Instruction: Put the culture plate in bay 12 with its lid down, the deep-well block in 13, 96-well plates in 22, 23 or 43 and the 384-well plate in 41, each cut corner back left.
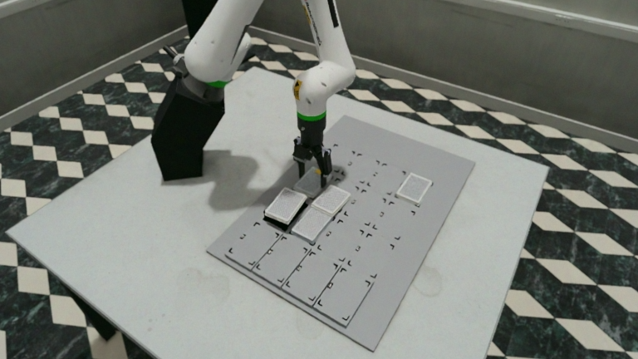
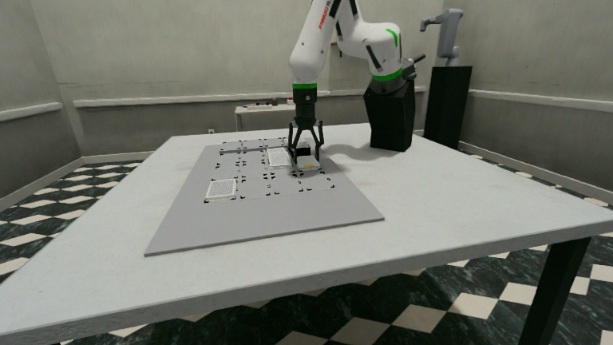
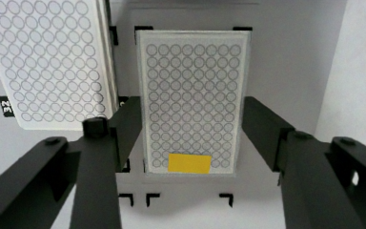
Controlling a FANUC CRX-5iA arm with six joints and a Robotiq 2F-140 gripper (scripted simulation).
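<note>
Now: the lid 2 cm below my hand. From my hand the other things lie so: 384-well plate 31 cm ahead, 18 cm to the left, 3 cm below; black deep-well block 16 cm to the right, 2 cm below, 1 cm ahead.
</note>
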